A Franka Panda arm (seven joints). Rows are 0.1 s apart.
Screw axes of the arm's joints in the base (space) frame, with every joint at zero. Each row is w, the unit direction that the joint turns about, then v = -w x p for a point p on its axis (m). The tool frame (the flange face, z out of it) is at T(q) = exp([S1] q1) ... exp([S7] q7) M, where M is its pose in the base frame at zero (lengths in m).
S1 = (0, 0, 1, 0, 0, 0)
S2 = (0, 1, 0, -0.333, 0, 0)
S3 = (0, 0, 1, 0, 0, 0)
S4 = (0, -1, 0, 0.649, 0, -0.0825)
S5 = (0, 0, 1, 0, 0, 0)
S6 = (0, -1, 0, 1.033, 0, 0)
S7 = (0, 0, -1, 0, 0.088, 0)
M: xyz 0.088 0 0.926 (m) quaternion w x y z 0 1 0 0
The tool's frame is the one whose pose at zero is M.
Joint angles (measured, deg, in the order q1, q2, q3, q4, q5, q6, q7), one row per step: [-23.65, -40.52, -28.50, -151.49, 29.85, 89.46, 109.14]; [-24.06, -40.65, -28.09, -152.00, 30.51, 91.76, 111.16]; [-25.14, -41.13, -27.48, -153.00, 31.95, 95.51, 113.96]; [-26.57, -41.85, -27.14, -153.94, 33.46, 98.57, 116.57]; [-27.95, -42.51, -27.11, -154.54, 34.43, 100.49, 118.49]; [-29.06, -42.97, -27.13, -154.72, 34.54, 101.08, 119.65]
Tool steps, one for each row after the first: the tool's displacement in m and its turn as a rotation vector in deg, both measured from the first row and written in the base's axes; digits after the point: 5 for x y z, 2 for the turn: [0.00210, -0.00243, -0.00123, -0.38, 0.74, -3.02]; [0.00320, -0.00735, -0.00260, -0.68, 1.22, -8.26]; [0.00077, -0.01343, -0.00265, -0.36, 1.44, -13.55]; [-0.00386, -0.01967, -0.00184, 0.10, 1.54, -17.68]; [-0.00874, -0.02413, -0.00047, 0.27, 1.81, -19.93]
